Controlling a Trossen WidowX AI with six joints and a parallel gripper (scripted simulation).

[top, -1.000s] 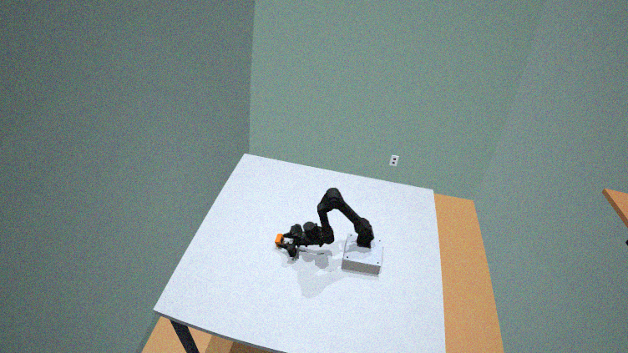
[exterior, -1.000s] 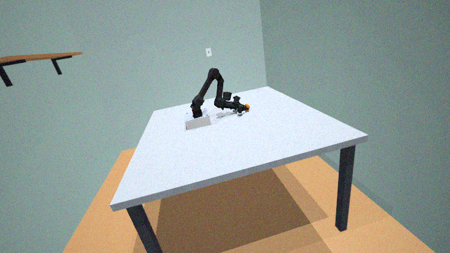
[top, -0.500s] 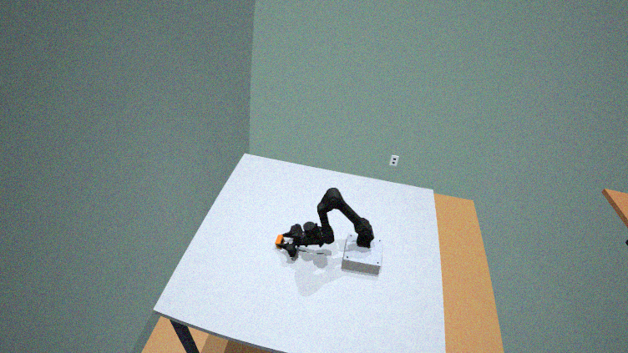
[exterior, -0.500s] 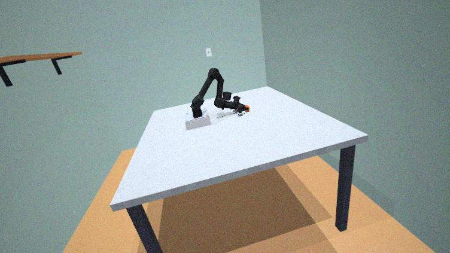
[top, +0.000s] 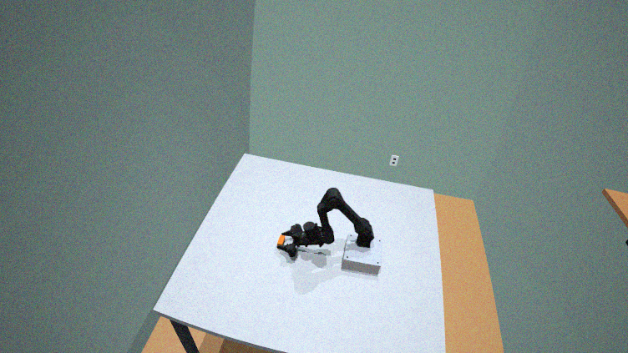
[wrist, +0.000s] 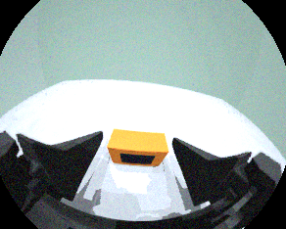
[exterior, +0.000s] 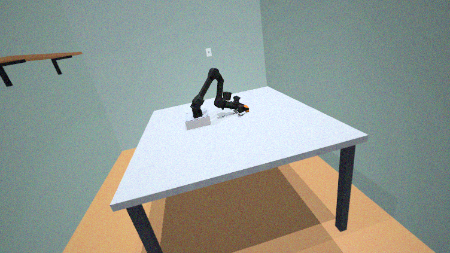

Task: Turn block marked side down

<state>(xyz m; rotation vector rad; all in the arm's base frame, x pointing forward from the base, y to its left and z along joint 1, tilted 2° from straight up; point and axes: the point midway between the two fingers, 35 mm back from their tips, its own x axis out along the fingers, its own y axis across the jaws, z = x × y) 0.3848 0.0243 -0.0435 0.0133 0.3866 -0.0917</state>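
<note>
My gripper tip is 20 mm past the block and 10 mm above it.
</note>
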